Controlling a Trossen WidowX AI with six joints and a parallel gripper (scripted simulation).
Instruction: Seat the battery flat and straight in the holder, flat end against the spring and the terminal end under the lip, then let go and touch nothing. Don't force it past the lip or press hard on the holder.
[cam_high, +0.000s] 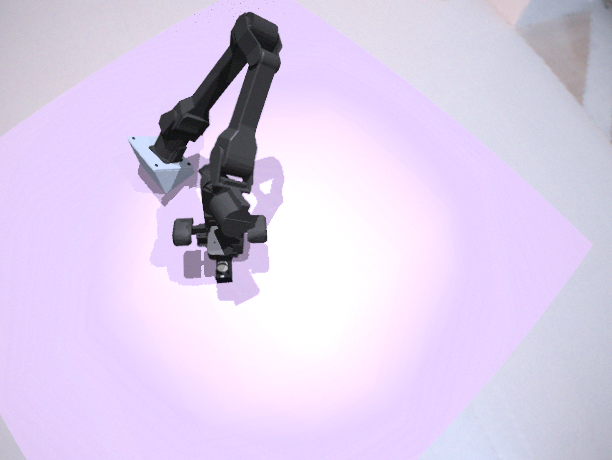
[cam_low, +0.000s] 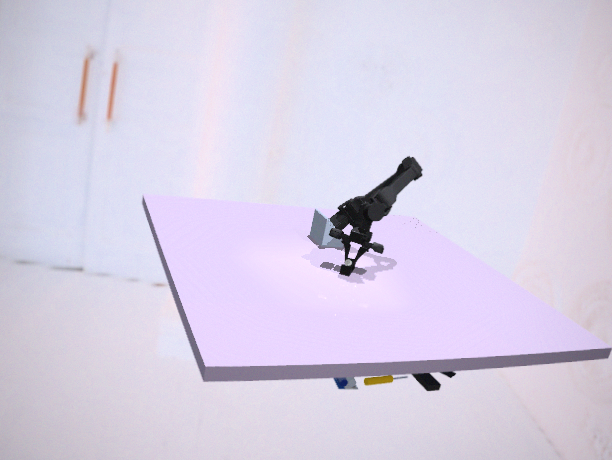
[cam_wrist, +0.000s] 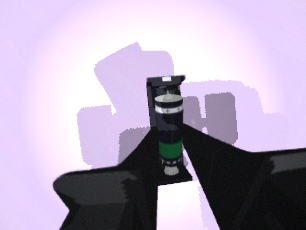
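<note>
Now: the battery 1 cm above my gripper tip.
</note>
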